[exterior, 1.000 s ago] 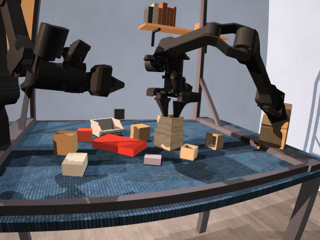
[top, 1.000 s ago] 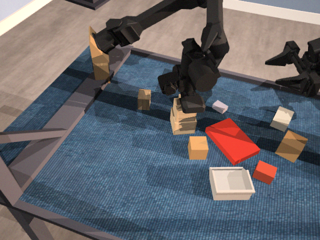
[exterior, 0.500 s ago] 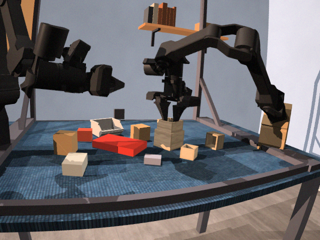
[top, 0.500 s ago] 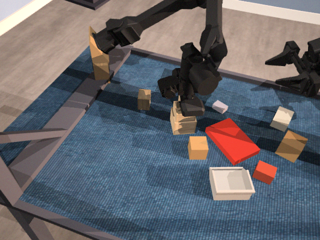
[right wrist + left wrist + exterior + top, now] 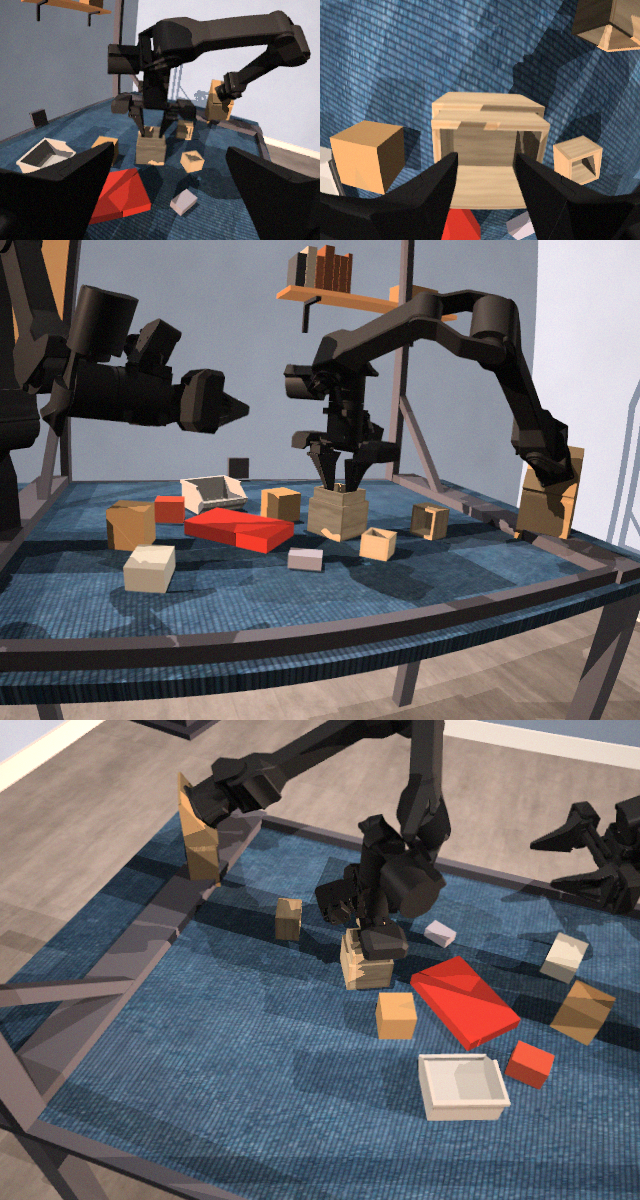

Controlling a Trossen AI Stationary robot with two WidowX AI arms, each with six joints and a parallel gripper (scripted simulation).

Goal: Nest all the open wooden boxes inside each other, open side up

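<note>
My right hand is 220 mm past the red cube, 190 mm above it and 60 mm to the left of it. Round my right hand: beige block 190 mm below, 60 mm to the right, 20 mm ahead; then flat red block 200 mm below, 150 mm behind, 60 mm to the left; then lavender block 200 mm below, 140 mm to the left, 20 mm behind.
</note>
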